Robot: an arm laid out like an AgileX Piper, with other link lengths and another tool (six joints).
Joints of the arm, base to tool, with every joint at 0 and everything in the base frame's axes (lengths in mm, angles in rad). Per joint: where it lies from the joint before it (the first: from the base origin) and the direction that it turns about. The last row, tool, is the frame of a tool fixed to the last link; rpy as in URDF.
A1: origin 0 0 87.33 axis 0 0 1
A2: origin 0 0 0 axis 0 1 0
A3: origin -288.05 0 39.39 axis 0 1 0
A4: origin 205.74 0 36.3 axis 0.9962 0 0.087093
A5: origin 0 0 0 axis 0 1 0
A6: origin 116.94 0 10.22 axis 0.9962 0 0.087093
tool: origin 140.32 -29 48.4 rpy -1.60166 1.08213 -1.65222
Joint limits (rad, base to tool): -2.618..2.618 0..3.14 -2.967..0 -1.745..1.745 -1.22..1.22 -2.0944..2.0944
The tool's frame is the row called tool.
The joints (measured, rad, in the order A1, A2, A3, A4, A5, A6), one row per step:
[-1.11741 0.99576 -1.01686 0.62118 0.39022 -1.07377]
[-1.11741 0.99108 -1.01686 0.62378 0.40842 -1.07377]
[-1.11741 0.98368 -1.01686 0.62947 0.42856 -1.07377]
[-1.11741 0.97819 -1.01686 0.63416 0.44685 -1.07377]
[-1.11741 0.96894 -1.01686 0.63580 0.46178 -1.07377]
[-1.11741 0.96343 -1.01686 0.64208 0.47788 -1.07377]
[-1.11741 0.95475 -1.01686 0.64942 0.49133 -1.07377]
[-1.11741 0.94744 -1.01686 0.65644 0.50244 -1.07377]
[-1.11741 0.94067 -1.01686 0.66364 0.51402 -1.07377]
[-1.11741 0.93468 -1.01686 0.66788 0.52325 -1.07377]
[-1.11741 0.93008 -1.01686 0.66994 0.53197 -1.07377]
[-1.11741 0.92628 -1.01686 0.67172 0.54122 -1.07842]
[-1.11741 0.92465 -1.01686 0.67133 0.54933 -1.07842]
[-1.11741 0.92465 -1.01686 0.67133 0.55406 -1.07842]
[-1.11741 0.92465 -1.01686 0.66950 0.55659 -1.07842]
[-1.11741 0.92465 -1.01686 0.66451 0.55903 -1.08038]
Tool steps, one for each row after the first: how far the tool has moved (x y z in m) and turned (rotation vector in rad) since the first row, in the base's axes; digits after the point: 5 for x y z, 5 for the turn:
[0.00163 0.00312 -0.00218 0.00970 0.00316 0.01083]
[0.00325 0.00729 -0.00368 0.01957 0.00322 0.02324]
[0.00484 0.01081 -0.00547 0.02936 0.00429 0.03454]
[0.00544 0.01490 -0.00547 0.03205 0.00516 0.04353]
[0.00684 0.01833 -0.00667 0.04081 0.00398 0.05395]
[0.00760 0.02236 -0.00620 0.04519 -0.00053 0.06312]
[0.00826 0.02579 -0.00569 0.04899 -0.00513 0.07096]
[0.00906 0.02917 -0.00544 0.05362 -0.00943 0.07921]
[0.00955 0.03199 -0.00516 0.05611 -0.01171 0.08559]
[0.01005 0.03432 -0.00536 0.05865 -0.01167 0.09125]
[0.01084 0.03665 -0.00589 0.05910 -0.00746 0.09824]
[0.01151 0.03806 -0.00709 0.06296 -0.00428 0.10302]
[0.01202 0.03865 -0.00806 0.06617 -0.00226 0.10585]
[0.01219 0.03889 -0.00873 0.06719 0.00047 0.10698]
[0.01224 0.03904 -0.00959 0.06565 0.00742 0.10784]

